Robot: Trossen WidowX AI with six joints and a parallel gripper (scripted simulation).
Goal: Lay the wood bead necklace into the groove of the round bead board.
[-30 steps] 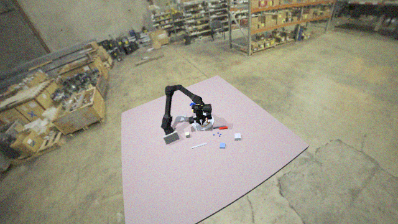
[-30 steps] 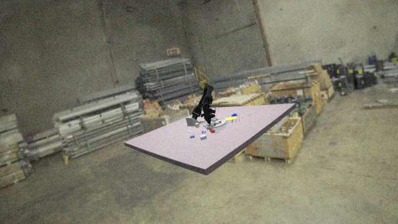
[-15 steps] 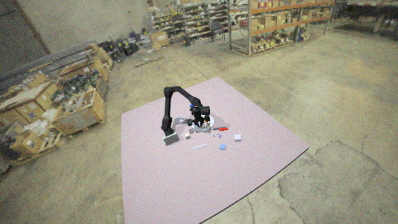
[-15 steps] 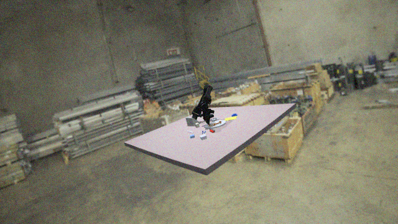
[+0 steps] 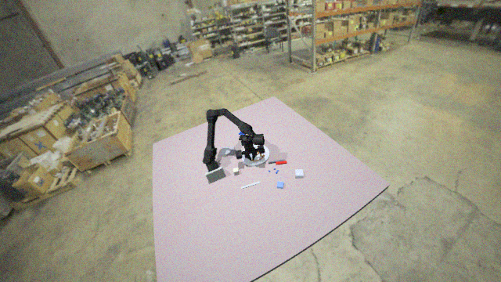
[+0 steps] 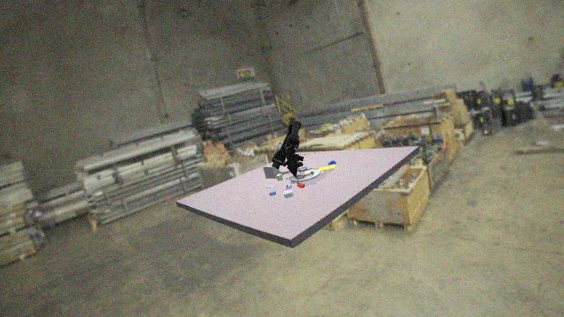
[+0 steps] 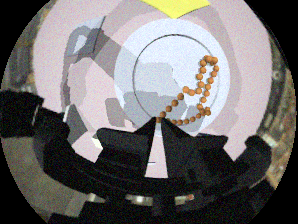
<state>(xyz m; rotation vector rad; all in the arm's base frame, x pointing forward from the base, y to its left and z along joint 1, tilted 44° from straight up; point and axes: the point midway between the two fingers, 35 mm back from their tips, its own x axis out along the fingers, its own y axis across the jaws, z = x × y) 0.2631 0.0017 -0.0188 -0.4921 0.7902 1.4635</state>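
Right now my gripper tip is 130 mm past the cream cube and 40 mm to the left of it. Round my gripper tip: white stick 170 mm to the right, 70 mm behind, 20 mm below; red-handled tool 160 mm ahead, 90 mm to the right, 10 mm below; grey plate 190 mm to the left, 130 mm behind, 20 mm below.
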